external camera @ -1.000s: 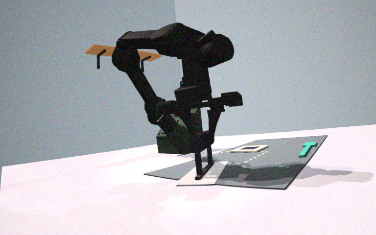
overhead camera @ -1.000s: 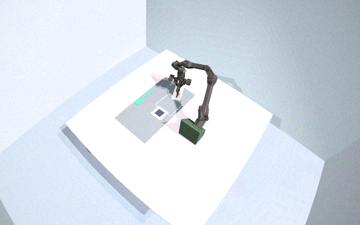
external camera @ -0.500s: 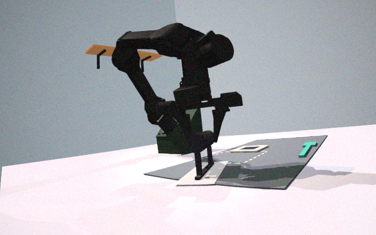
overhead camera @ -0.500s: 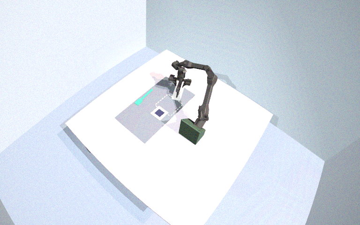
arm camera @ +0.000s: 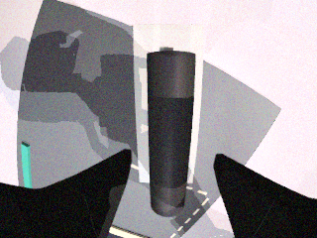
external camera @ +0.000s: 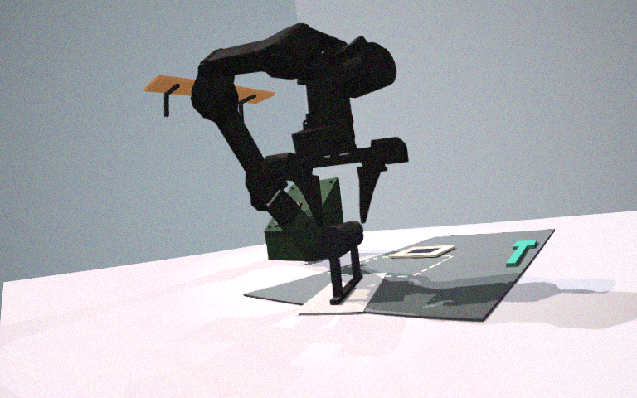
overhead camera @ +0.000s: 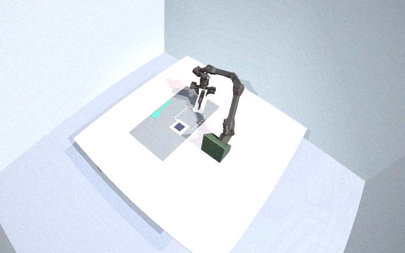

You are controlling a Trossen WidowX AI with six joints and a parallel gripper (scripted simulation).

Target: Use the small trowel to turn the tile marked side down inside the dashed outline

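My gripper tip is now 20 cm short of the teal t-shaped tool, 25 cm to the right of it and 8 cm above it. Also, from my gripper tip: white tile: 29 cm to the left, 8 cm below; then grey mat: 6 cm ahead, 24 cm to the left, 11 cm below.
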